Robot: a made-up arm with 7 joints. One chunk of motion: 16 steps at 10 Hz.
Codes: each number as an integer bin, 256 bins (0 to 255) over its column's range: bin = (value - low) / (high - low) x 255, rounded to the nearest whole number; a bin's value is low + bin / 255 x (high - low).
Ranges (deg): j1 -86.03..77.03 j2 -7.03..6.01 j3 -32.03..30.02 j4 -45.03..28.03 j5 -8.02..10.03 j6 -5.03..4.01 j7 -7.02..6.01
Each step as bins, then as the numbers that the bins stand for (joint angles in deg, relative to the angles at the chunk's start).
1 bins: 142 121 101 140 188 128 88
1 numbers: 4.77 -0.84 -7.45 -4.92 5.29 -0.49 -2.52
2 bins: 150 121 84 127 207 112 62
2 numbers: 9.89 -0.84 -11.59 -8.64 6.63 -1.06 -3.85
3 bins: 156 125 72 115 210 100 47
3 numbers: 13.72 -0.64 -14.51 -12.08 6.84 -1.48 -4.62
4 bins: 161 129 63 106 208 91 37
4 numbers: 16.92 -0.43 -16.70 -14.66 6.70 -1.80 -5.13
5 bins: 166 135 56 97 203 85 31
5 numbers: 20.12 -0.13 -18.40 -17.24 6.35 -2.02 -5.44
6 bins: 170 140 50 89 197 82 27
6 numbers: 22.68 0.13 -19.86 -19.53 5.92 -2.12 -5.64
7 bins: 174 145 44 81 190 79 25
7 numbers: 25.23 0.38 -21.32 -21.82 5.43 -2.23 -5.74
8 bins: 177 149 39 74 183 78 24
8 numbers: 27.15 0.59 -22.54 -23.83 4.93 -2.26 -5.79
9 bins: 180 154 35 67 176 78 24
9 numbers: 29.07 0.85 -23.51 -25.83 4.44 -2.26 -5.79
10 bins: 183 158 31 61 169 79 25
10 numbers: 30.99 1.05 -24.49 -27.55 3.94 -2.23 -5.74
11 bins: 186 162 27 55 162 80 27
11 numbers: 32.91 1.25 -25.46 -29.27 3.45 -2.19 -5.64
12 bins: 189 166 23 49 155 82 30
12 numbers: 34.83 1.46 -26.43 -30.99 2.95 -2.12 -5.49
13 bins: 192 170 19 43 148 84 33
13 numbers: 36.74 1.66 -27.41 -32.71 2.46 -2.05 -5.33
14 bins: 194 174 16 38 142 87 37
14 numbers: 38.02 1.87 -28.14 -34.14 2.03 -1.95 -5.13
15 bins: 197 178 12 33 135 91 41
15 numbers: 39.94 2.07 -29.11 -35.58 1.54 -1.80 -4.92
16 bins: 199 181 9 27 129 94 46
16 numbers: 41.22 2.23 -29.84 -37.29 1.11 -1.70 -4.67
